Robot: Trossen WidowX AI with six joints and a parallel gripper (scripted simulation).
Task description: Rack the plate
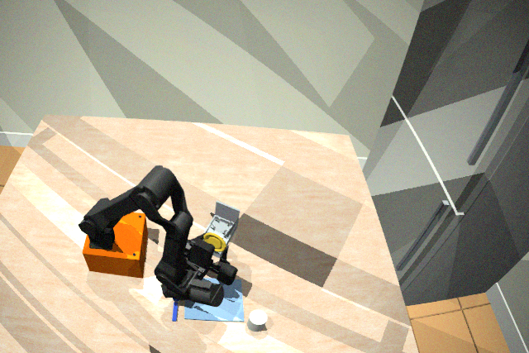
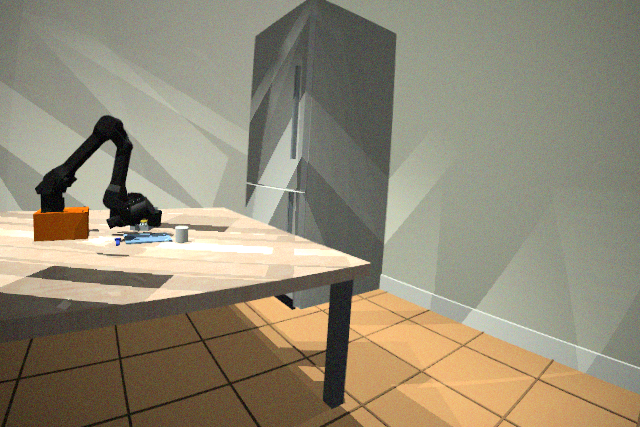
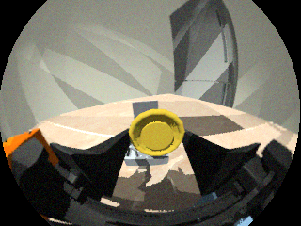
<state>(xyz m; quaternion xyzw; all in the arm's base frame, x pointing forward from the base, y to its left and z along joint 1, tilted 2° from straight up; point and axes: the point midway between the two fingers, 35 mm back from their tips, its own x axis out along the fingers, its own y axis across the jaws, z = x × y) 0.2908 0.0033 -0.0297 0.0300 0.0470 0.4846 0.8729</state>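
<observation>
Right now the grey dish rack is 60 mm to the left of my gripper tip, 40 mm below it and 10 mm ahead of it. Also, from my gripper tip: blue spoon: 170 mm to the right, 120 mm behind, 60 mm below; then blue mat: 150 mm to the right, 60 mm below, 20 mm behind; then yellow plate: 10 mm to the right.
</observation>
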